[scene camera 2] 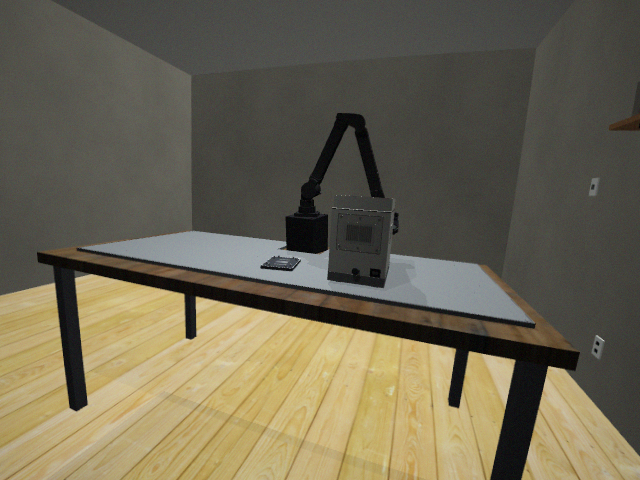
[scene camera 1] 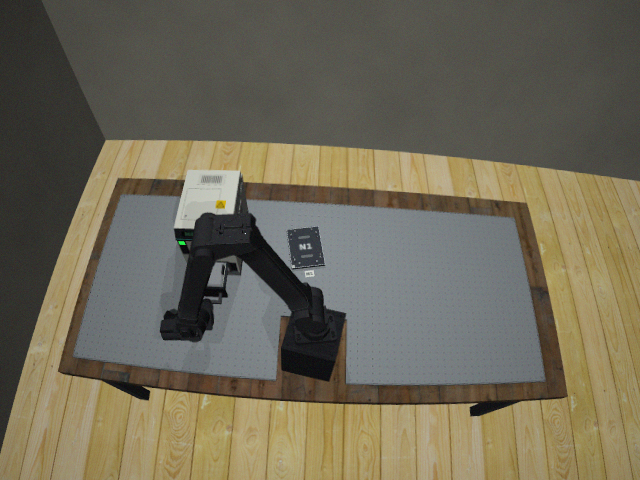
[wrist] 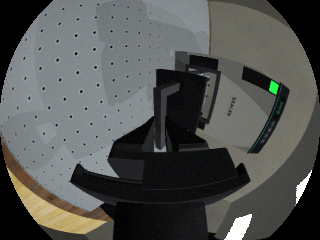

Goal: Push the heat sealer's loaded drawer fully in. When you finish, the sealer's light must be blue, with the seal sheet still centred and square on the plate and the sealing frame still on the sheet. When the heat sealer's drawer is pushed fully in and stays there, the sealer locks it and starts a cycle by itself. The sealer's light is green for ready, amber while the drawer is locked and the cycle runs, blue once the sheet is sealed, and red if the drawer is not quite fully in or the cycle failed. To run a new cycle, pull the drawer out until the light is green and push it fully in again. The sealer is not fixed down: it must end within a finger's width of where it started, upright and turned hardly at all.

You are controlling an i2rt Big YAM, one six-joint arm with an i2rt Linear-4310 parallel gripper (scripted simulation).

A heat sealer shows in scene camera 2 [360,226], in scene camera 1 [216,191] and in the wrist view [247,104].
